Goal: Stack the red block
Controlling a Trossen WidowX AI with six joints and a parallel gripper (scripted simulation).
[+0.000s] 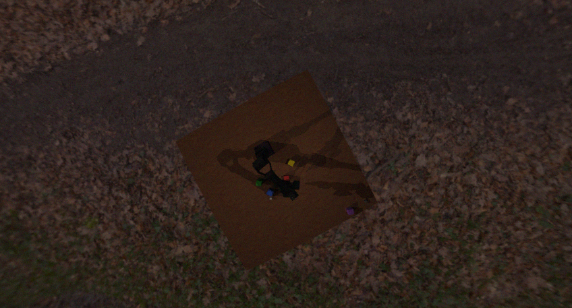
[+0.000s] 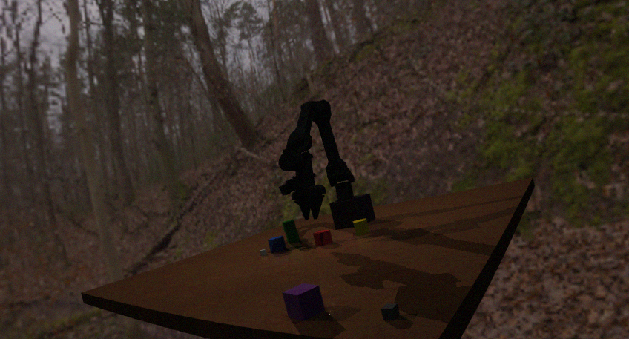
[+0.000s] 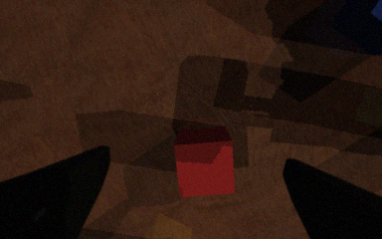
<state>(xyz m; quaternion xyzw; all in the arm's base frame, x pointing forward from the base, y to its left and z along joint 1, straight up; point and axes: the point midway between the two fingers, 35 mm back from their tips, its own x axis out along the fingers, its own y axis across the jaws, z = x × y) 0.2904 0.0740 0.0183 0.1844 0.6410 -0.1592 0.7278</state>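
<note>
My gripper tip is now 30 mm past the red block, 10 mm to the right of it and 70 mm above it. Also, from my gripper tip: blue block (30 mm ahead, 160 mm to the right, 70 mm below); then yellow block (130 mm behind, 90 mm to the left, 70 mm below); then tiny pale cube (80 mm ahead, 180 mm to the right, 80 mm below).
</note>
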